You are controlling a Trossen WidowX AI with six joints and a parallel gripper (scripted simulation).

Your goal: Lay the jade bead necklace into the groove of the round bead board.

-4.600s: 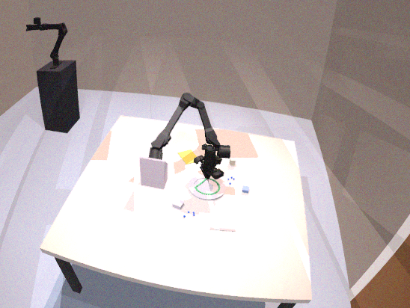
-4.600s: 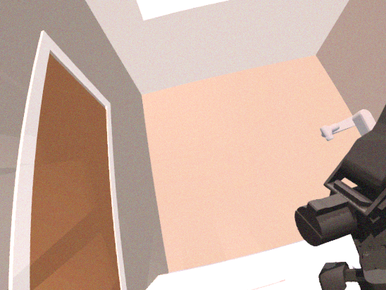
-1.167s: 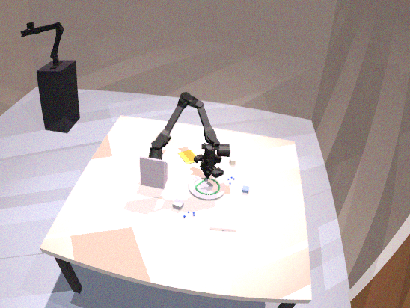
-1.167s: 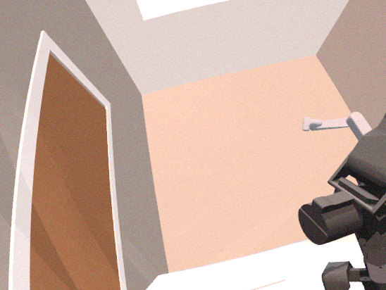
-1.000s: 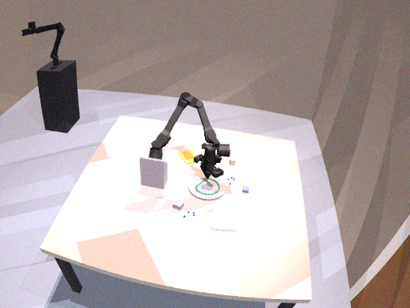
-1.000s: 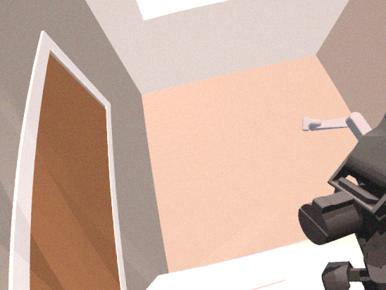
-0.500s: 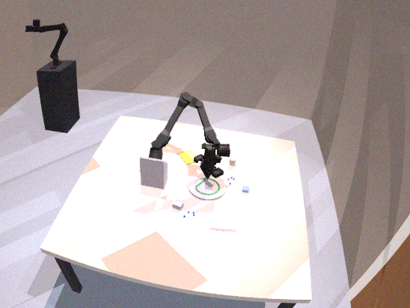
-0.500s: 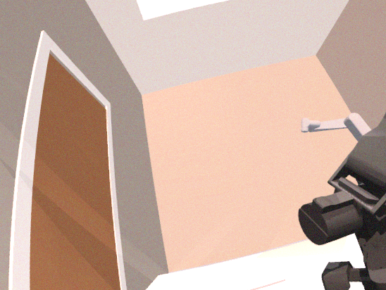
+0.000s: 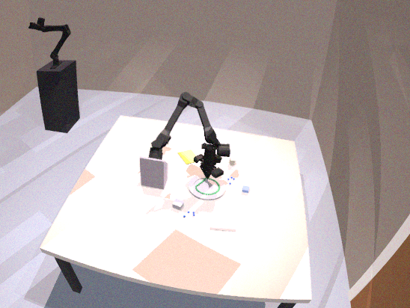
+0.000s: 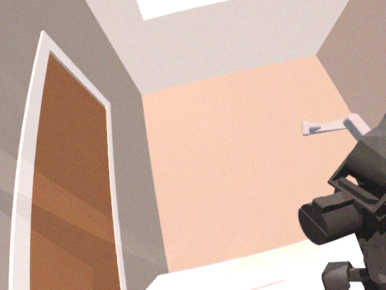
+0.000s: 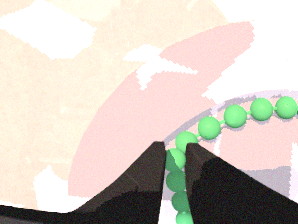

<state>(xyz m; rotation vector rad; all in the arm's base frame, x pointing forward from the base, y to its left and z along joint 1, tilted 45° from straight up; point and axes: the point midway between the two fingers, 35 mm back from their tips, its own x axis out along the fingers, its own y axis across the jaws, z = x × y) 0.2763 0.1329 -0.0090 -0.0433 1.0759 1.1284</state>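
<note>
Right now my gripper tip is 10 mm short of the round white bead board, 70 mm to the left of it and 10 mm above it. Round my gripper tip: yellow sheet: 130 mm behind, 180 mm to the left, 10 mm below; blue block: 220 mm ahead, 40 mm to the right, 10 mm below; cream block: 130 mm ahead, 180 mm to the left.
</note>
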